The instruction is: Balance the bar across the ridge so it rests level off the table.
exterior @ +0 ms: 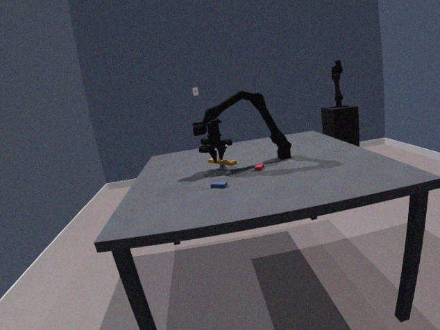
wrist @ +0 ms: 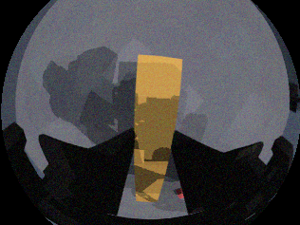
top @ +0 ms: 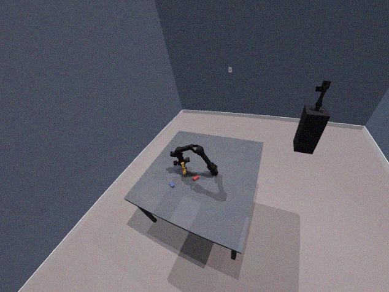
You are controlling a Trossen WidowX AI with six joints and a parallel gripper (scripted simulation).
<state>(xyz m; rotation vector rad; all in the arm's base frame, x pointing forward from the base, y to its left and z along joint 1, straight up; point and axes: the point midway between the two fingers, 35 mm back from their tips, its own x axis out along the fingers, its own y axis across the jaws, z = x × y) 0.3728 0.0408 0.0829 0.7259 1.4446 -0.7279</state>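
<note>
Right now the yellow bar is 2 cm behind my gripper tip and 2 cm to the left of it. From my gripper tip the other things lie so: red block 20 cm behind, 8 cm to the left, 4 cm below; then blue block 2 cm ahead, 25 cm to the left, 4 cm below.
</note>
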